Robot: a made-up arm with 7 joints. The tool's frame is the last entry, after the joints.
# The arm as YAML. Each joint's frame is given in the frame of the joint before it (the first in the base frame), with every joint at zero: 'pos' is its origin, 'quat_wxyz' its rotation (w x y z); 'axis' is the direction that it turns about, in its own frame. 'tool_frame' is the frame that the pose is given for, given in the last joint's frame.
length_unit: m
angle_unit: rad
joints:
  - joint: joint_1
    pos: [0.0, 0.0, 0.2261]
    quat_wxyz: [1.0, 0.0, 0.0, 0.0]
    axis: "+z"
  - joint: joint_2
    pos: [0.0, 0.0, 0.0]
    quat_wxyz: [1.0, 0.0, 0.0, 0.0]
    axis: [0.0, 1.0, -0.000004]
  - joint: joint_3
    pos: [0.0, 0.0, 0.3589]
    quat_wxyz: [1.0, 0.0, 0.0, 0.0]
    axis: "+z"
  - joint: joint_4
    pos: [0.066, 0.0, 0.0]
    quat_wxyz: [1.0, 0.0, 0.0, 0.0]
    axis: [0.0, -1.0, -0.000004]
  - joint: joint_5
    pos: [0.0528, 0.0, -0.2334]
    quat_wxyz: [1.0, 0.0, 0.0, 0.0]
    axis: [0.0, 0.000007, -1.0]
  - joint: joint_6
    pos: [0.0, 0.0, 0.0]
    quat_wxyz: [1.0, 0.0, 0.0, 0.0]
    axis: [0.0, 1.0, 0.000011]
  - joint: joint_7
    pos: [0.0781, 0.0, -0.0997]
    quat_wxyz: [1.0, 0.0, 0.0, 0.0]
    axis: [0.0, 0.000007, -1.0]
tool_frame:
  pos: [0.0, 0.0, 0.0]
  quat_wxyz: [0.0, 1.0, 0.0, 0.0]
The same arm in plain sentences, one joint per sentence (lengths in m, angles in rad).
The arm has seven revolute joints in a row. What follows holds with every joint at zero, and every direction is one of the base frame's. The first joint is mounted 0.2261 m along +z from the base frame's origin and turns about +z. The second joint is mounted at the same point as the first joint and turns about +y. The third joint is mounted 0.3589 m along +z from the second joint and turns about +z. The fourth joint is mounted 0.066 m along +x from the third joint and turns about -y. The fifth joint is mounted 0.0528 m along +x and 0.2334 m along -z from the fourth joint and turns about -z. The sixth joint is mounted at the same point as the fifth joint and turns about +y. The seventh joint is mounted 0.0781 m along +x and 0.0997 m along -z from the sixth joint and turns about -z. The tool frame, which is the frame that the pose is given for, is mounted at the same point as the seventh joint; its axes are the base frame's turned by roll 3.1416, pitch 0 and yaw 0 rad (as in URDF: about the fixed x, then y, then z).
